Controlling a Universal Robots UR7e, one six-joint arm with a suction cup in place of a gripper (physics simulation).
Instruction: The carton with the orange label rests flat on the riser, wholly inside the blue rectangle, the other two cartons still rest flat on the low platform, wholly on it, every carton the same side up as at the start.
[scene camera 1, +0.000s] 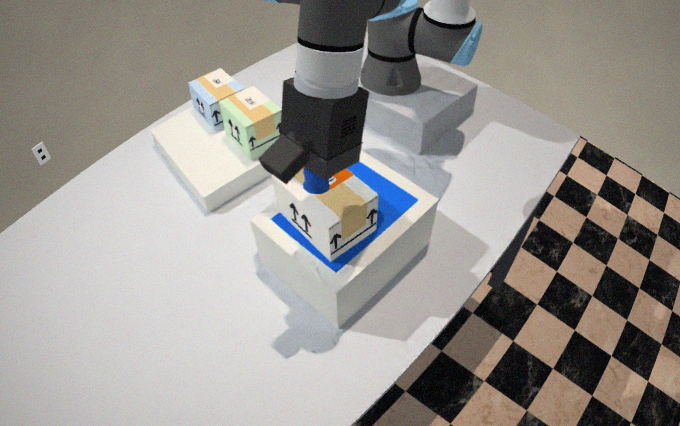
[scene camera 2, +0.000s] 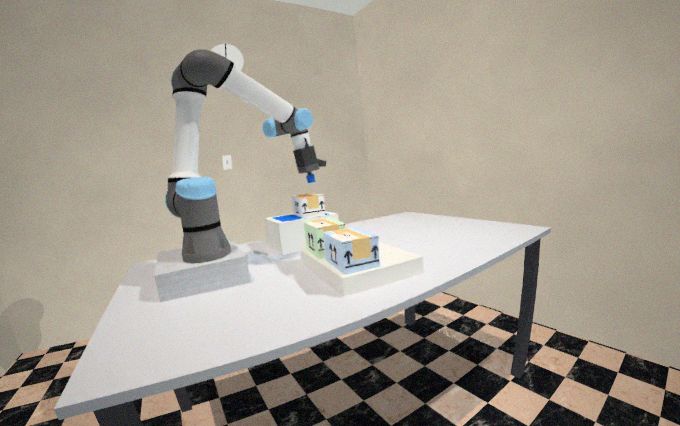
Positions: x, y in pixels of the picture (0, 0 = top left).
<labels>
riser: scene camera 1 338, 289; scene camera 2 286, 234
</labels>
